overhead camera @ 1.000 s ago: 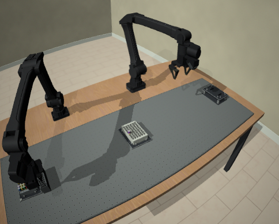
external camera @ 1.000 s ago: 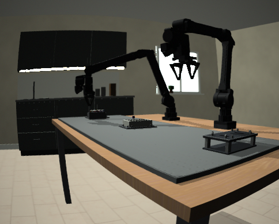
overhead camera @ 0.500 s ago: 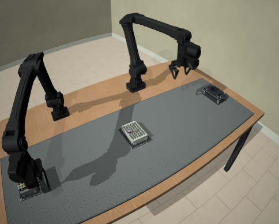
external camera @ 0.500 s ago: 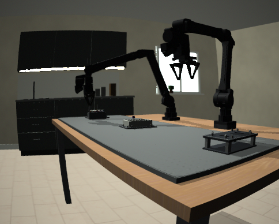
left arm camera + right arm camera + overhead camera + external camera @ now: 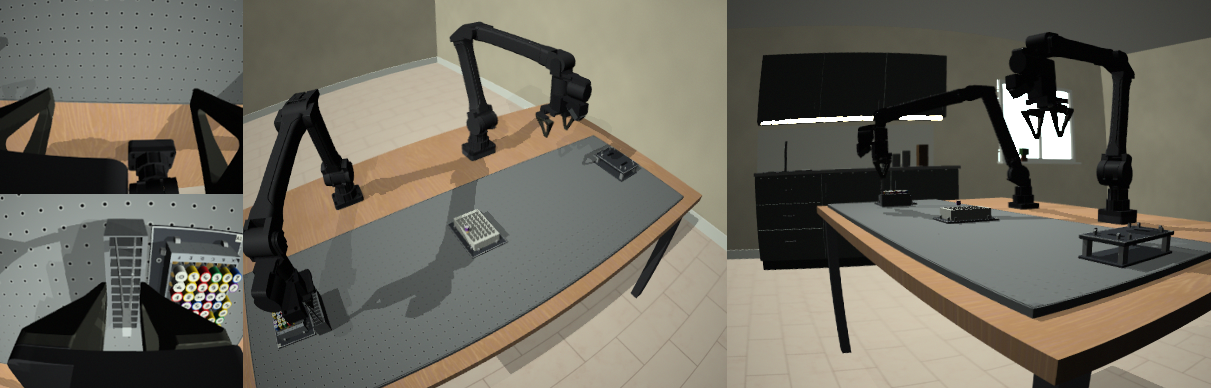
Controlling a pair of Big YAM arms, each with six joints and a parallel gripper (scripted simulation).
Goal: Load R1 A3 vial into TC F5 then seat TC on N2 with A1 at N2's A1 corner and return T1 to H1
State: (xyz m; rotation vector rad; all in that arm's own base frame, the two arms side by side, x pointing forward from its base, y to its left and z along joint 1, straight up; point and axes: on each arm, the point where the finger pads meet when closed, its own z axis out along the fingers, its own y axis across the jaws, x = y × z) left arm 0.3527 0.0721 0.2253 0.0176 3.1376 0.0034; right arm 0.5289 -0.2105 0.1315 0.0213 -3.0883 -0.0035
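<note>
The tube carrier TC is 6 cm ahead of my left hand, 34 cm to the right of it and 21 cm below it. Round my left hand: holder H1: 13 cm ahead, 89 cm to the right, 22 cm below.
</note>
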